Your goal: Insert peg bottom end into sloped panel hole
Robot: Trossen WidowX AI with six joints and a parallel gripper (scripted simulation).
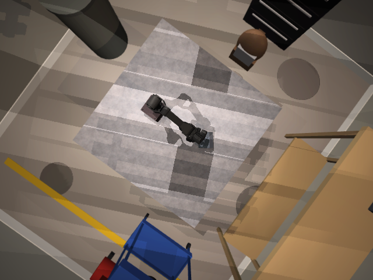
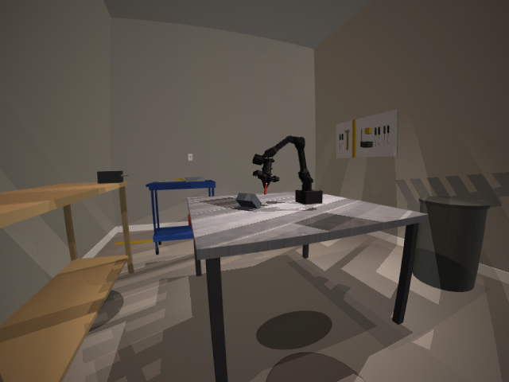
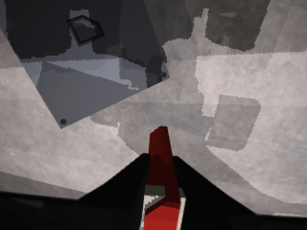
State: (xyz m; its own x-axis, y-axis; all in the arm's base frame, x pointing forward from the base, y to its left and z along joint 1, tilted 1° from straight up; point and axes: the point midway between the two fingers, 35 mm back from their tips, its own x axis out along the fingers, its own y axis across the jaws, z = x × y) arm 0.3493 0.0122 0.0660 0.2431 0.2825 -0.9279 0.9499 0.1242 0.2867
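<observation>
My gripper tip is now 110 mm short of the grey sloped panel, 30 mm to the left of it and 90 mm above it. Also, from my gripper tip: red peg 10 mm above.
</observation>
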